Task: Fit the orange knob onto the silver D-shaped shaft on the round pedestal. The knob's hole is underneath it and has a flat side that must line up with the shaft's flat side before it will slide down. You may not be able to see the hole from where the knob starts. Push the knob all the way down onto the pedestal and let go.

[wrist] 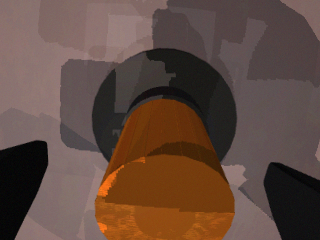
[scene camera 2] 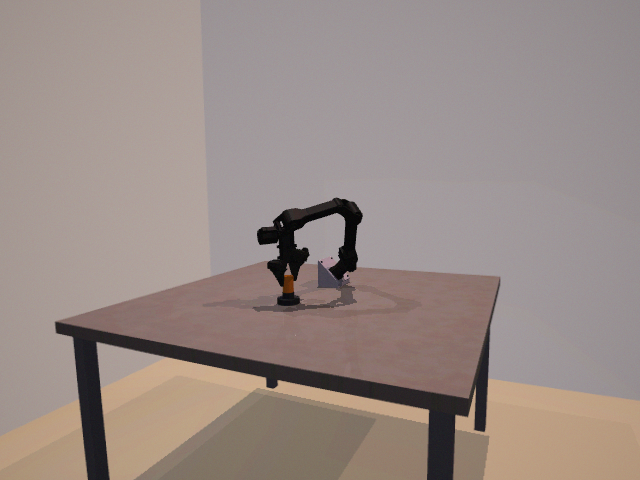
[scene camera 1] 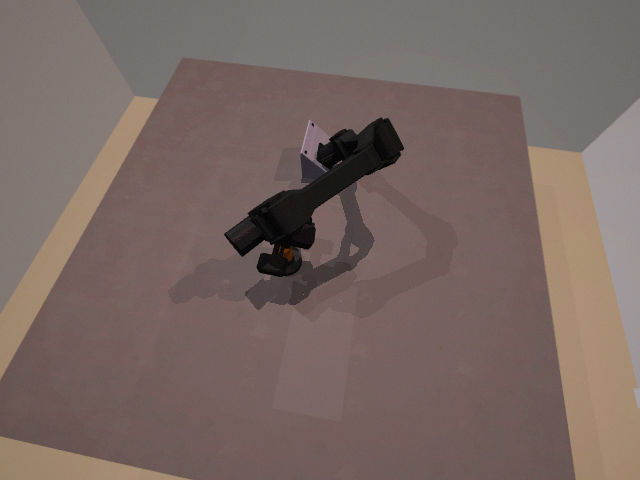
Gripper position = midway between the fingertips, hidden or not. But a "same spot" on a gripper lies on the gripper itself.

my gripper: wrist; scene camera 2; scene camera 1 284, 250
same spot on my gripper: (wrist: 285, 187) = (scene camera 2: 283, 282)
